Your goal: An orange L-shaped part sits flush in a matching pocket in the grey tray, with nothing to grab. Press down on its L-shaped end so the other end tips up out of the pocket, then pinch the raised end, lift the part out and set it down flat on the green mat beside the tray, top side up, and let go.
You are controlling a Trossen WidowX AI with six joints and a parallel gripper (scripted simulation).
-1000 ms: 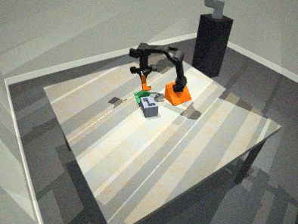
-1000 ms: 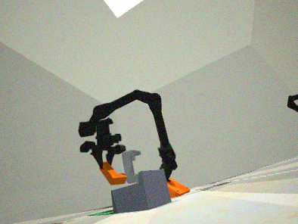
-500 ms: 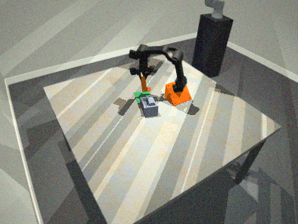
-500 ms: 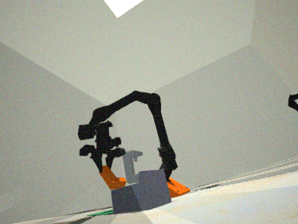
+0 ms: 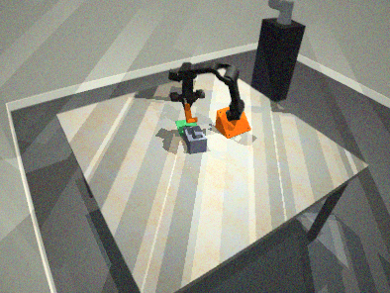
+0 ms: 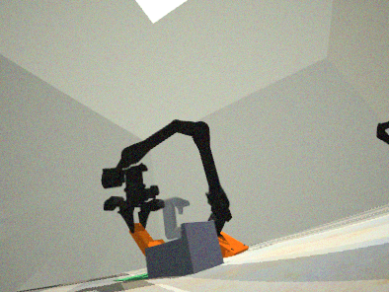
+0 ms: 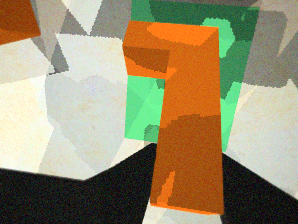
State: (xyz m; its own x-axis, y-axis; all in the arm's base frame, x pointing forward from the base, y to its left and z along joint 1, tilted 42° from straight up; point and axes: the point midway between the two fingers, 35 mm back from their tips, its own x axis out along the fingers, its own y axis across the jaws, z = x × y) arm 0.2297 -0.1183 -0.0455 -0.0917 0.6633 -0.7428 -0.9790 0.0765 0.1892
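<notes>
Now: the green mat 130 mm below my gripper tip and 20 mm to the left of it. Round my gripper tip: orange L-shaped part: 30 mm to the left, 30 mm below, 10 mm behind.
</notes>
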